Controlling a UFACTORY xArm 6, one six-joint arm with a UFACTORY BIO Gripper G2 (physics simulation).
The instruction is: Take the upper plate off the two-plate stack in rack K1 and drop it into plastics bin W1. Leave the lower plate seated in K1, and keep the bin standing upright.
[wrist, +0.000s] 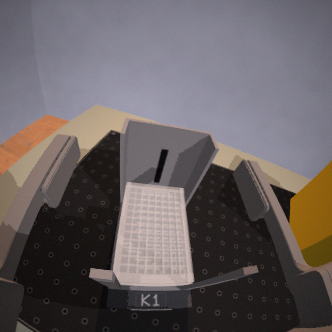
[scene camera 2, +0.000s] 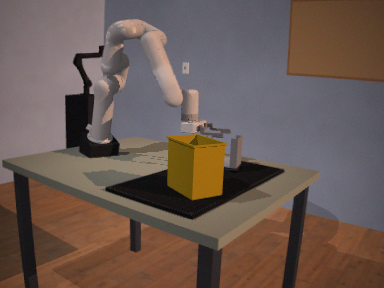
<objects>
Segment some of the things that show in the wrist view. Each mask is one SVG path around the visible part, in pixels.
My gripper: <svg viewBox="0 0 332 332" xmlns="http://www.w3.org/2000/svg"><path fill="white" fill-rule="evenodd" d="M242 159L232 175L249 219L255 221L258 218L264 218L287 286L293 295L298 312L299 324L286 332L332 332L332 261L316 267L309 266L305 262L286 216L259 164L254 160ZM75 135L55 135L26 177L0 224L0 332L15 332L24 288L22 284L13 282L13 277L28 234L42 202L47 203L49 207L55 208L58 206L80 157L78 141Z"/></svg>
A clear gridded plate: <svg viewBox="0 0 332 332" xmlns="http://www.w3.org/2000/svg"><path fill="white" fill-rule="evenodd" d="M127 181L123 195L112 268L119 283L126 285L186 285L193 283L183 188Z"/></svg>
</objects>
